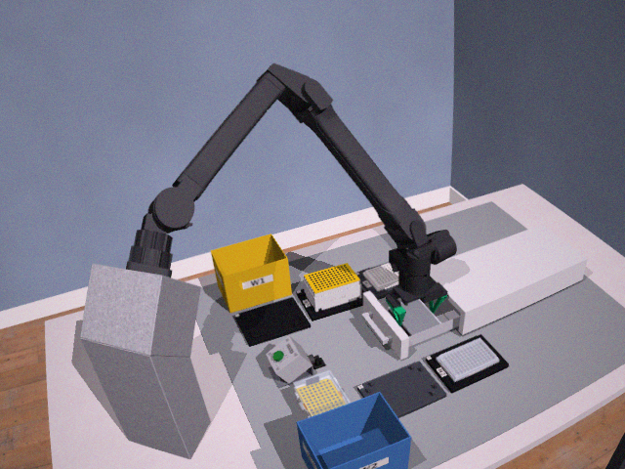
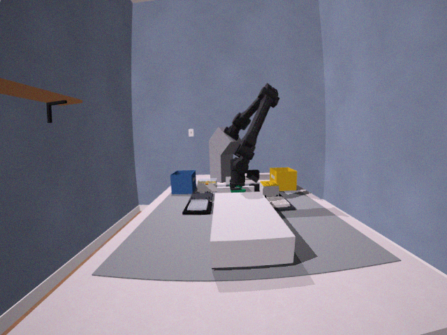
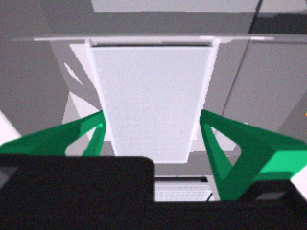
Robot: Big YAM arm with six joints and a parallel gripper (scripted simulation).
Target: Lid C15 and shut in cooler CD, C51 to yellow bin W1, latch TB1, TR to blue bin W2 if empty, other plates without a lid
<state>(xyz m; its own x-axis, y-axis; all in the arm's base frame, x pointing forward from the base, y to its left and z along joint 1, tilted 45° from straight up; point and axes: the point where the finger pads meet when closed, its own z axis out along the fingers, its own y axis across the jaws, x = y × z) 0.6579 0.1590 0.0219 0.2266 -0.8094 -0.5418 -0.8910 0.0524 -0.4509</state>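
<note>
Now: hand right at the clear plate lid. Round my hand: black plate: 10 mm below; then white cooler CD: 160 mm ahead, 40 mm to the left, 10 mm above; then cooler drawer: 40 mm ahead, 10 mm to the left.
</note>
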